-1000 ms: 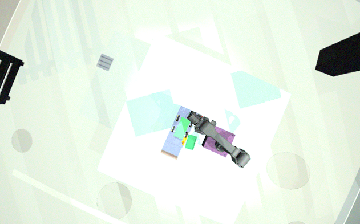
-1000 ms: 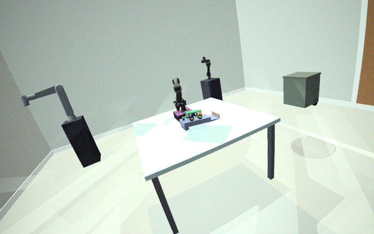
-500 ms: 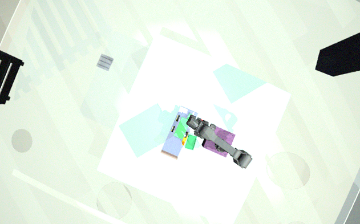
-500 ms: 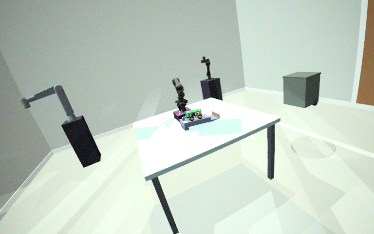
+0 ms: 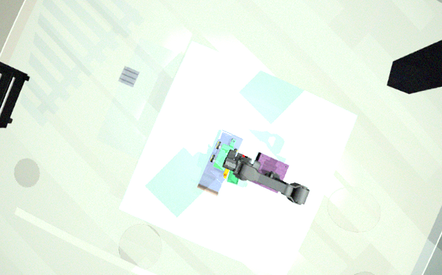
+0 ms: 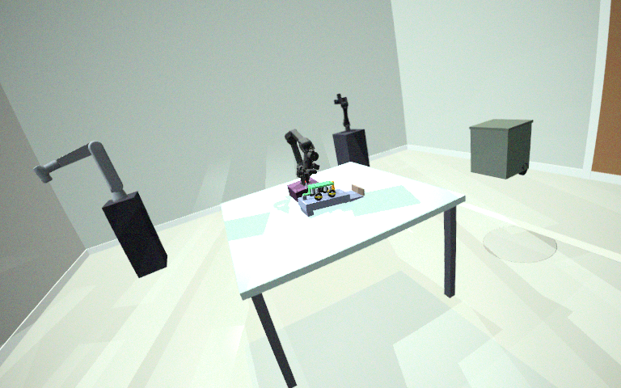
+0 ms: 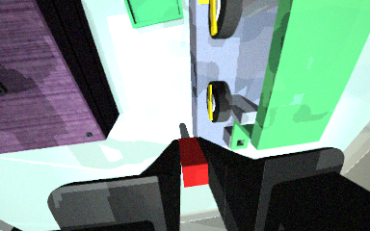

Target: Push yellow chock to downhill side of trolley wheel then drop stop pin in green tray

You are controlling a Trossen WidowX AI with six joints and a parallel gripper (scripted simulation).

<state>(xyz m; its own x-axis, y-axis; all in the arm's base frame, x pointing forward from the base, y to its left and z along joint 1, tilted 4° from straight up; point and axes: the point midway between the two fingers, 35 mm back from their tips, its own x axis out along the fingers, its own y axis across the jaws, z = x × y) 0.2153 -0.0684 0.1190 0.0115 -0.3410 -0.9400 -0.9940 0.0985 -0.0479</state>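
Right now my gripper tip is 17 cm above the green tray, 15 cm to the right of it and 1 cm past it. Also, from my gripper tip: trolley 11 cm ahead, 5 cm below, 4 cm to the left; red-headed stop pin right at my gripper tip; ramp 11 cm below, 11 cm ahead, 5 cm to the left.
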